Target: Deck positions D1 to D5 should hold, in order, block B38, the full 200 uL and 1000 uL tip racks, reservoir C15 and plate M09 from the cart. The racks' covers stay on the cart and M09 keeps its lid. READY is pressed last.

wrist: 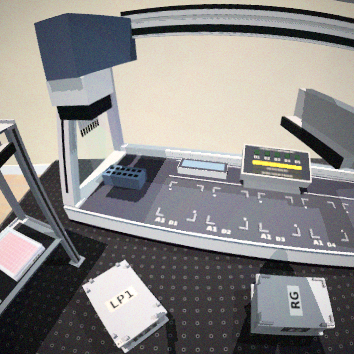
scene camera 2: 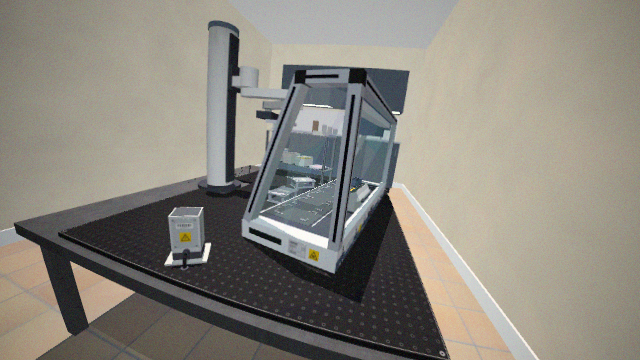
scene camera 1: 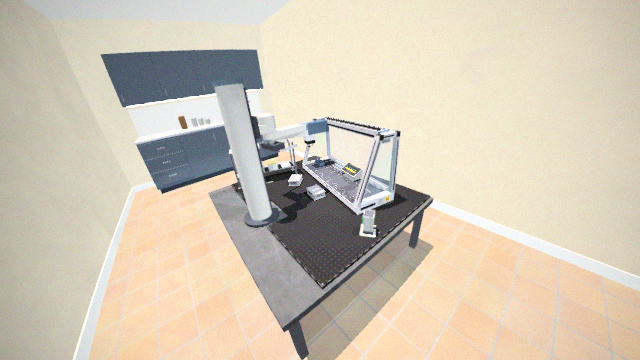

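My gripper [wrist: 146,111] is open and empty; its fingers show at the left and right edges of the wrist view, with the deck [wrist: 135,207] [scene camera 1: 337,186] beyond. Deck positions D1 to D4 show bare corner marks; D5's label is out of the wrist view. A pink plate [wrist: 19,252] lies on the lower shelf of the cart [wrist: 46,200], its label unseen. In scene camera 2, a yellow-topped box [scene camera 2: 304,160] stands on the cart behind glass. B38, C15 and M09 cannot be read. A panel [wrist: 276,166] [scene camera 1: 351,170] shows D1 to D5 and a yellow bar.
The block LP1 [wrist: 125,302] [scene camera 1: 295,180] and the block RG [wrist: 290,305] [scene camera 1: 316,192] stand in front of the deck. A blue rack [wrist: 125,176] and a light-blue tray [wrist: 202,167] are on the deck. A blue head [wrist: 82,45] hangs at its left end. A grey box [scene camera 2: 186,232] [scene camera 1: 369,222] stands near the table edge.
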